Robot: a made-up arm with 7 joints.
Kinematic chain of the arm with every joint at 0, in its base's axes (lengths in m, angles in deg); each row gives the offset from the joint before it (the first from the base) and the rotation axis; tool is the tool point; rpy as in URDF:
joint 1: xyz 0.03 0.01 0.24 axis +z
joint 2: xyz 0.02 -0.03 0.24 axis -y
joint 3: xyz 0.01 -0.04 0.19 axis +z
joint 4: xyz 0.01 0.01 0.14 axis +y
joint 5: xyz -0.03 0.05 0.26 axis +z
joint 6: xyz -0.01 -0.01 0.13 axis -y
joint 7: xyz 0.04 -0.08 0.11 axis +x
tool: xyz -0.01 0 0.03 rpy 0 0 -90
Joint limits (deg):
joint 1: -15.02..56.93
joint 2: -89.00..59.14
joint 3: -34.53..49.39
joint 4: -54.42..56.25
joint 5: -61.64..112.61
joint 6: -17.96..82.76
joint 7: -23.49..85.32
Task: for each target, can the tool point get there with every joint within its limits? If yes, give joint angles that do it. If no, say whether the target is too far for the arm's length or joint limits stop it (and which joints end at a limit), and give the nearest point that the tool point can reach.
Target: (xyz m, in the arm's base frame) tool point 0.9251 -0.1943 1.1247
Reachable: no: too far | nearest point 0.7478 -0.1538 0.9941 | short by 0.224 m
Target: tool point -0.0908 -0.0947 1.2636
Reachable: yes | joints 10.45 -3.94 -16.61 -30.47 67.06 54.00 46.97
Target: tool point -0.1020 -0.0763 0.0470
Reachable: no: joint limits stop it (at a limit: joint 2, joint 4, joint 6) | nearest point -0.4472 -0.3020 0.3040 | short by 0.486 m
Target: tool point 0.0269 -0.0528 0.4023
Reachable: no: joint limits stop it (at a limit: joint 1, joint 2, joint 4, joint 6) | nearest point -0.3393 -0.4181 0.3296 | short by 0.522 m
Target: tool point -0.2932 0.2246 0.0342
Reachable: no: joint limits stop it (at a limit: joint 1, joint 2, joint 4, joint 6) | nearest point -0.4929 0.2292 0.3186 | short by 0.348 m
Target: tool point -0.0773 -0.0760 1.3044
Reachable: yes | joints 6.81 15.81 23.29 -0.63 93.64 51.96 8.50
